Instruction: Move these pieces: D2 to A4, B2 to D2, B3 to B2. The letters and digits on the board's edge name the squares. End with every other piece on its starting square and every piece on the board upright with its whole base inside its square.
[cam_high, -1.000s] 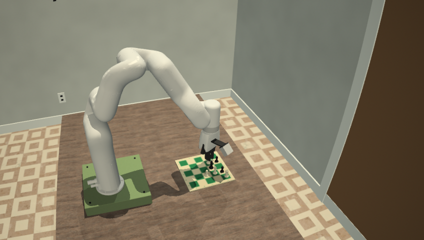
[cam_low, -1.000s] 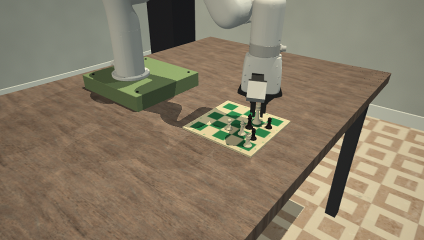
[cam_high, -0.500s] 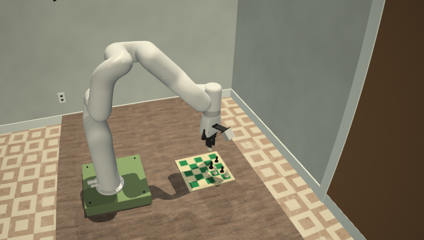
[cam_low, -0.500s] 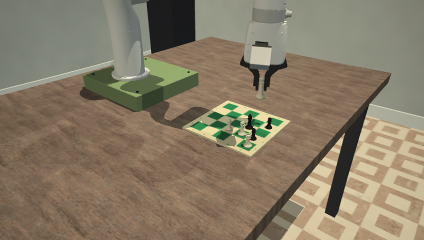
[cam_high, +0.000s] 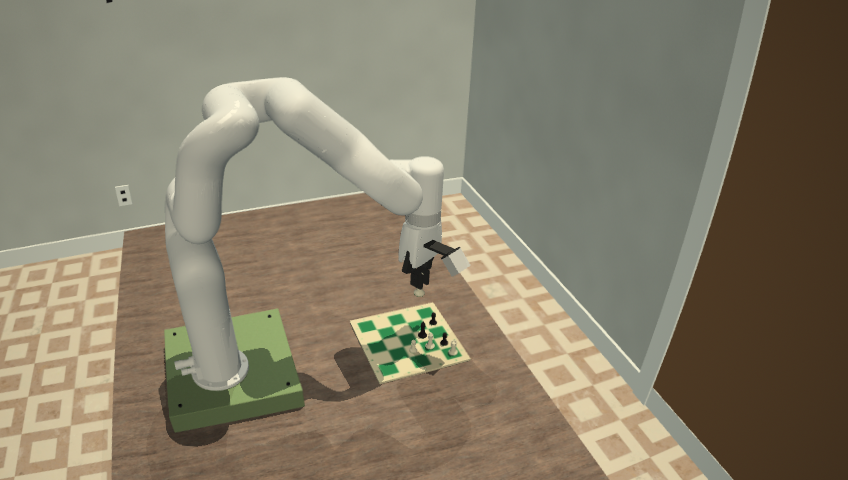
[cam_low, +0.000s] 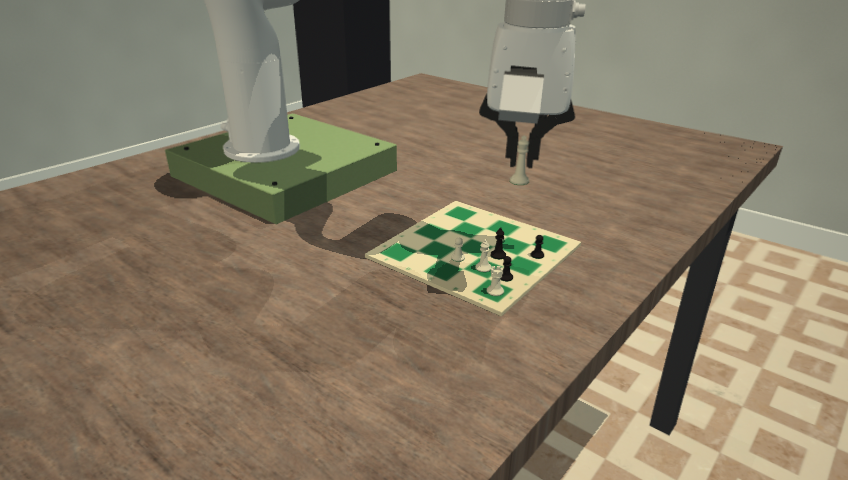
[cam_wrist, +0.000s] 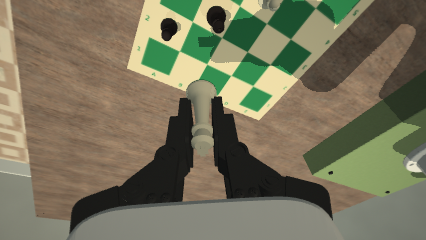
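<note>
The chessboard is 4 cm behind my hand, 4 cm to the right of it and 15 cm below it. Round my hand: black bishop: 4 cm to the right, 12 cm below; then white pawn: 4 cm behind, 8 cm to the right, 13 cm below; then white king: 1 cm below.
</note>
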